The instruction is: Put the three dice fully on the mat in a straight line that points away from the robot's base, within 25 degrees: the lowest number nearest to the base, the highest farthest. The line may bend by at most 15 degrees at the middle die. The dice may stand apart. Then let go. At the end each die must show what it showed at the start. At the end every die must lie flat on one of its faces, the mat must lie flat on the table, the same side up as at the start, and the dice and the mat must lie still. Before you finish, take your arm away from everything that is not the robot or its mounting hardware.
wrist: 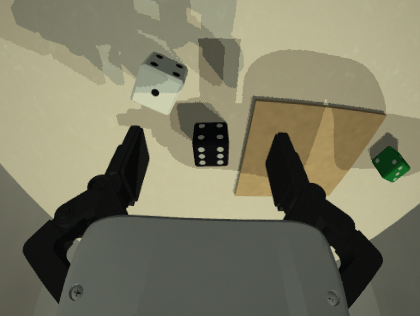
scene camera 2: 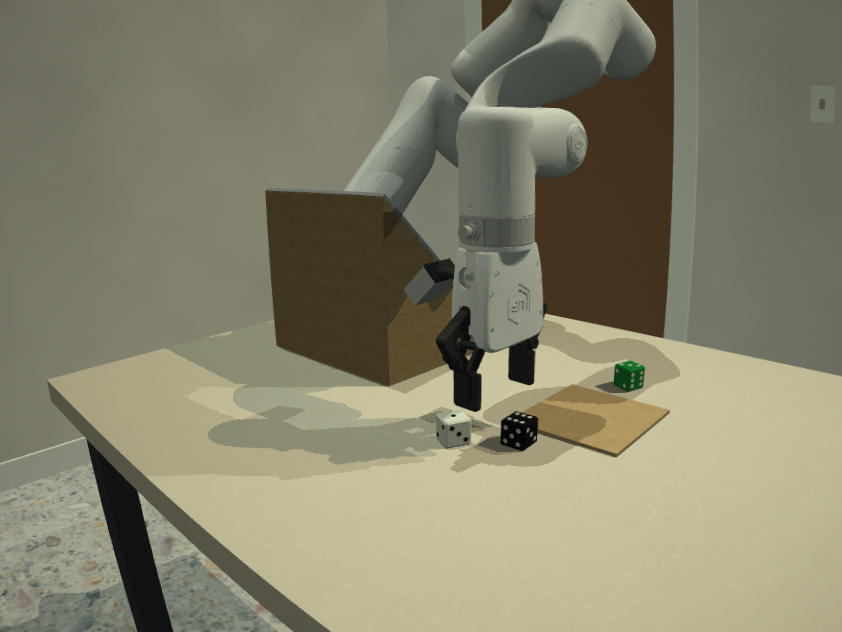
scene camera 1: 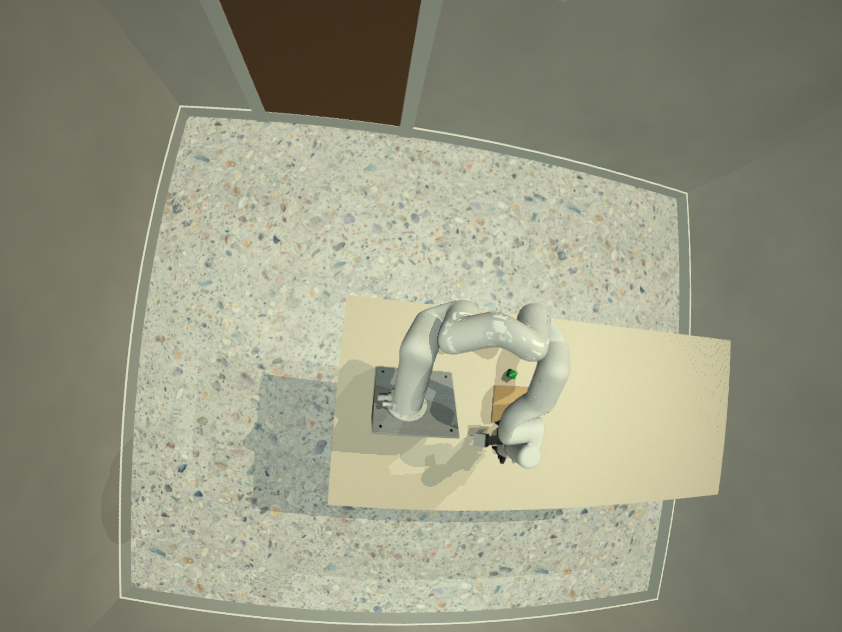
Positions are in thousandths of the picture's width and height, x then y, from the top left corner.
Scene:
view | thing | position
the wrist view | my gripper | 496, 457
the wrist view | brown mat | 785, 441
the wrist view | black die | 501, 454
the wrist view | white die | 382, 255
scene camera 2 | my gripper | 588, 624
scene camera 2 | brown mat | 720, 670
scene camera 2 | black die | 617, 681
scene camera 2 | green die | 748, 594

